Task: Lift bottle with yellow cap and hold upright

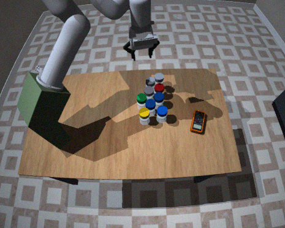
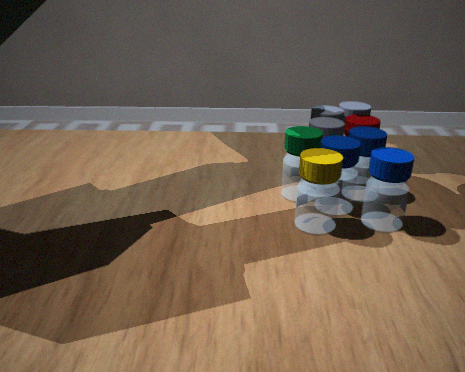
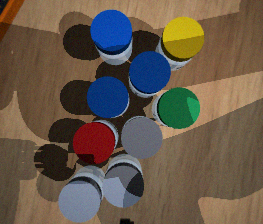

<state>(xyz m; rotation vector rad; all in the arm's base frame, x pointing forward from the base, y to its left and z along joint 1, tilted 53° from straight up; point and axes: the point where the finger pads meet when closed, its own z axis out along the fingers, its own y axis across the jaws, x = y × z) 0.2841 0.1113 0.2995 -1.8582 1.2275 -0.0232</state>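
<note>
The yellow-capped bottle is 290 mm below my hand, 160 mm to the right of it and 70 mm ahead of it. Also, from my hand: red-capped bottle (290 mm below, 90 mm ahead, 20 mm to the left); multimeter (350 mm ahead, 320 mm below, 60 mm to the right); green-capped bottle (290 mm below, 80 mm to the right, 20 mm ahead).
</note>
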